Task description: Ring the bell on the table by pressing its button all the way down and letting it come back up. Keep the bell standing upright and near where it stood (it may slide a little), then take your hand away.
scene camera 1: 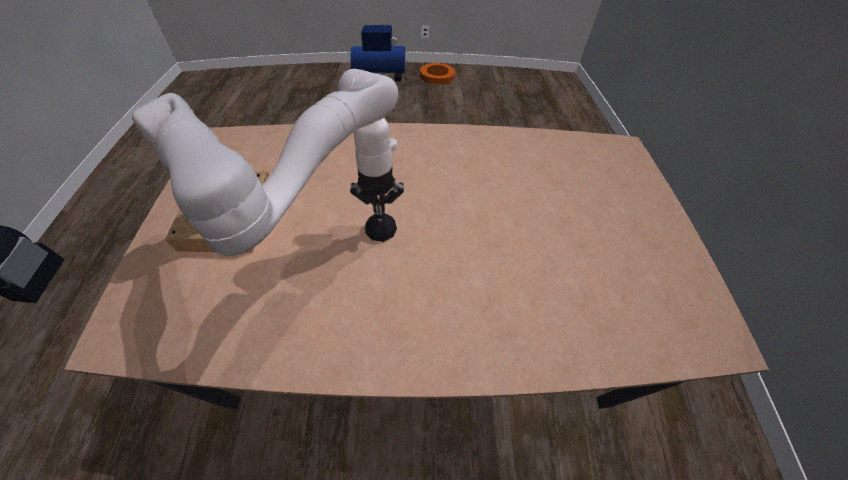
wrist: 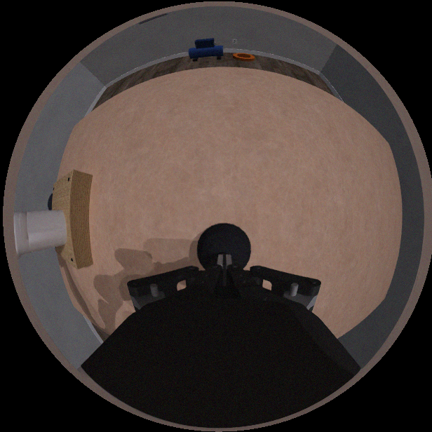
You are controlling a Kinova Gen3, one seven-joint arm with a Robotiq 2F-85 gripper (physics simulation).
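Frame: origin at the arm's base, x ahead, y left, z up, level; millimetres.
Where they show: gripper, fingertip midpoint: (scene camera 1: 379,212).
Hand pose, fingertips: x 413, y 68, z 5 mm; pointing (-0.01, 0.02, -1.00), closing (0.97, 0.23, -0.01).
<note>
After its pixels a point has its place.
The black round bell (scene camera 1: 380,228) {x 419, y 43, z -29 mm} (wrist: 223,240) stands upright on the table (scene camera 1: 505,267) {x 749, y 19, z -68 mm} (wrist: 240,150), a little left of its middle in the scene view. My gripper (scene camera 1: 379,212) {x 413, y 68, z 4 mm} (wrist: 224,262) is shut, with nothing between its fingers. It points straight down over the bell, and its fingertips are at the top of the bell, where they overlap it in both views. The button is hidden behind the fingertips, so how far down it is cannot be seen.
A wooden block (scene camera 1: 189,234) {x -65, y -98, z -7 mm} (wrist: 81,220) is at the arm's base on the left of the table. A blue machine (scene camera 1: 377,59) (wrist: 206,51) and an orange ring (scene camera 1: 437,79) (wrist: 243,59) are on the floor beyond the far edge.
</note>
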